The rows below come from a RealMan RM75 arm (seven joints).
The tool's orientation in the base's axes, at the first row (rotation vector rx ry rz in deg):
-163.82, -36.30, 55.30
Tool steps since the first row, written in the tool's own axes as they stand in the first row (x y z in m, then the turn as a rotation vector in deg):
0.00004, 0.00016, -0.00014, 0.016, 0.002, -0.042
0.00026, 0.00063, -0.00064, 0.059, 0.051, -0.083
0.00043, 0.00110, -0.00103, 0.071, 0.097, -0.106
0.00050, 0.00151, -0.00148, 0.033, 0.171, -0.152
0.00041, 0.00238, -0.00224, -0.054, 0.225, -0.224
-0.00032, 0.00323, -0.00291, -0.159, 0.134, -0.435
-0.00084, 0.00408, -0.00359, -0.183, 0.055, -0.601
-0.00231, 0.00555, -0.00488, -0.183, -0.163, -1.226
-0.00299, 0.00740, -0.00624, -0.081, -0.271, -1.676
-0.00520, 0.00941, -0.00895, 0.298, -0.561, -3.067
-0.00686, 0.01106, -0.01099, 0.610, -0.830, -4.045
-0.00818, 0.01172, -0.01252, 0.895, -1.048, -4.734
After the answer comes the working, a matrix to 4 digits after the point.
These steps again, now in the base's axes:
0.00017, -0.00012, 0.00006, 0.037, 0.008, 0.024
0.00079, -0.00042, 0.00025, 0.110, -0.017, 0.024
0.00132, -0.00076, 0.00038, 0.149, -0.052, 0.027
0.00178, -0.00107, 0.00063, 0.176, -0.132, 0.072
0.00248, -0.00184, 0.00113, 0.175, -0.210, 0.169
0.00266, -0.00286, 0.00193, 0.192, -0.153, 0.415
0.00300, -0.00380, 0.00261, 0.244, -0.078, 0.576
0.00324, -0.00563, 0.00422, 0.535, 0.168, 1.118
0.00422, -0.00749, 0.00536, 0.836, 0.341, 1.440
0.00497, -0.01001, 0.00842, 1.827, 0.861, 2.394
0.00558, -0.01202, 0.01070, 2.533, 1.304, 3.051
0.00577, -0.01304, 0.01256, 3.066, 1.668, 3.482

The tool's axes in the first row as the columns of a matrix, in the base's axes (rounded; the answer above uses it unrounded):
0.7199, 0.3625, -0.5919
0.3989, -0.9140, -0.0747
-0.5681, -0.1824, -0.8025

